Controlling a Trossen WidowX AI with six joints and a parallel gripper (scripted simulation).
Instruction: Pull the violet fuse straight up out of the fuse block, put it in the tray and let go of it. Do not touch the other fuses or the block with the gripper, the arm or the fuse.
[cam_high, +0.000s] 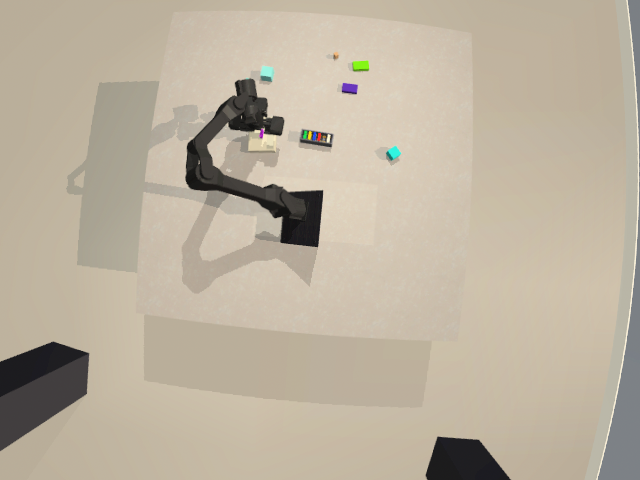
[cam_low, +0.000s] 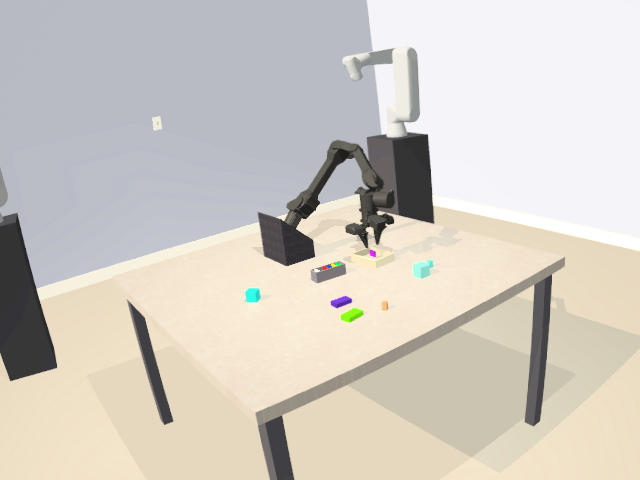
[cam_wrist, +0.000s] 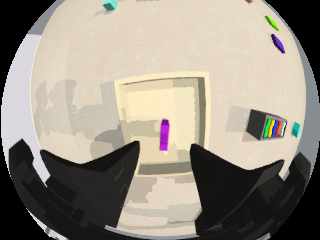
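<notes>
The violet fuse lies 3 cm below my gripper tip. Round my gripper tip: purple block 29 cm to the right, 25 cm ahead, 5 cm below; then tray 5 cm below; then pale cyan block 25 cm ahead, 4 cm to the left, 4 cm below.
</notes>
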